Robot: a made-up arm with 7 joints.
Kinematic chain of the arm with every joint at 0, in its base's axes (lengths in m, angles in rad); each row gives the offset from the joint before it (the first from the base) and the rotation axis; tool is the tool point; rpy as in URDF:
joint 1: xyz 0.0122 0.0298 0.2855 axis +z
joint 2: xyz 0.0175 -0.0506 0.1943 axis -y
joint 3: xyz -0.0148 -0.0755 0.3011 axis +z
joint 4: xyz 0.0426 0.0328 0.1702 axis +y
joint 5: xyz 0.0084 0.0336 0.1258 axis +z
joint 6: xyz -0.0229 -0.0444 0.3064 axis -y
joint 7: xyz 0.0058 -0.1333 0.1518 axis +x
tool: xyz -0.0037 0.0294 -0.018 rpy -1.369 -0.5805 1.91
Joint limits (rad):
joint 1: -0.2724..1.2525
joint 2: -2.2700..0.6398
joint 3: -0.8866..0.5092
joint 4: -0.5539..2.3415
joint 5: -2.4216..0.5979
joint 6: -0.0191..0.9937
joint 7: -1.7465..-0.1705
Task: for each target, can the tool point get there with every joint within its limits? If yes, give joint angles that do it. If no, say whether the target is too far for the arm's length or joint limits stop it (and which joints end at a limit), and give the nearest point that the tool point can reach.
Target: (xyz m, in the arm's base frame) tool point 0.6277 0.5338 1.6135
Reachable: no: too far | nearest point 0.4987 0.4281 1.3700 | short by 0.295 m
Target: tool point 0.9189 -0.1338 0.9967
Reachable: yes | joints 0.0617 -0.8530 -0.1288 0.4938 -0.2430 0.4384 -0.3076
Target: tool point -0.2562 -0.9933 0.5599
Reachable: no: joint limits stop it (at a limit: joint 2, joint 4, joint 6, joint 7) | nearest point -0.1977 -0.7705 0.8471 | short by 0.368 m
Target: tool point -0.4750 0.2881 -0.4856
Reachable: no: joint limits stop it (at a limit: joint 1, joint 2, joint 5, joint 7) | nearest point -0.2267 0.3097 -0.2529 | short by 0.341 m
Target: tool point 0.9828 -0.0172 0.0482
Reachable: yes | joints -0.0017 -1.7598 -0.4912 0.5018 -2.1142 0.1284 -1.2795
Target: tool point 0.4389 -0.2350 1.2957
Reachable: yes | joints 0.1082 0.1375 -0.2547 1.2211 -0.5104 0.1339 -0.3264
